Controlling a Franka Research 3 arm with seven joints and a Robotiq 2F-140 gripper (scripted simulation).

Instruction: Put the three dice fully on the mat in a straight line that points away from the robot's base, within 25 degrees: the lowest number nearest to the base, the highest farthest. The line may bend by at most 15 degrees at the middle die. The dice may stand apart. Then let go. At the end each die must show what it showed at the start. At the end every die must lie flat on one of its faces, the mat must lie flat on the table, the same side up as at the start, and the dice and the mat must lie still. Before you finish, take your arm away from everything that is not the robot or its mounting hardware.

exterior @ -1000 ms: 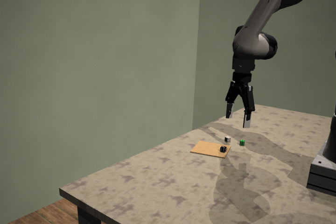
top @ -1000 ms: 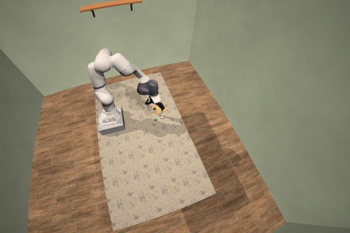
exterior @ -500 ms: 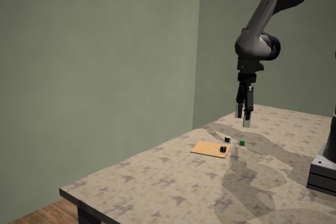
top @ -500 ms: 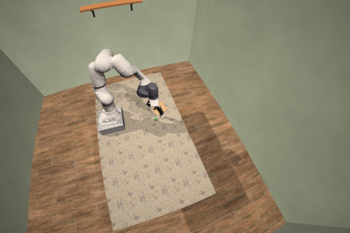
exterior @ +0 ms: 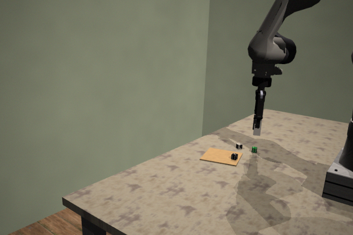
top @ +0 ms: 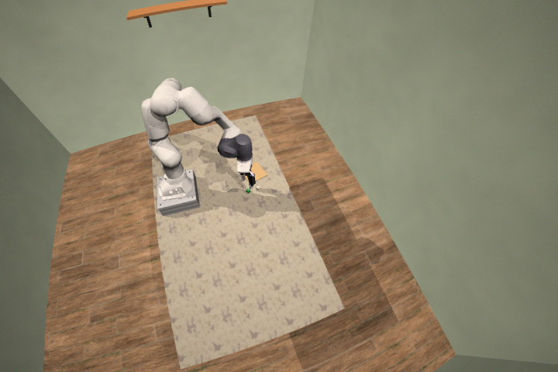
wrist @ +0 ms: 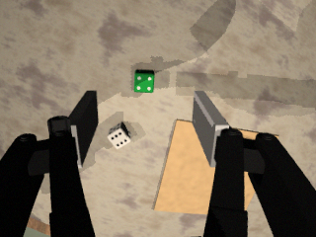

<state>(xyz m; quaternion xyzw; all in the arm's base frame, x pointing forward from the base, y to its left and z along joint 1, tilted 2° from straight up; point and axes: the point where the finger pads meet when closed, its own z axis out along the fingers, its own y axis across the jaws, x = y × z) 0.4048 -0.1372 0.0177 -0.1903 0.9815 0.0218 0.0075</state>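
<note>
Now: hand 10 cm above the green die. The rest, counted from my hand: tan mat (8 cm ahead, 14 cm to the left, 11 cm below); then black die (3 cm ahead, 14 cm to the left, 10 cm below); then white die (7 cm ahead, 10 cm below).
</note>
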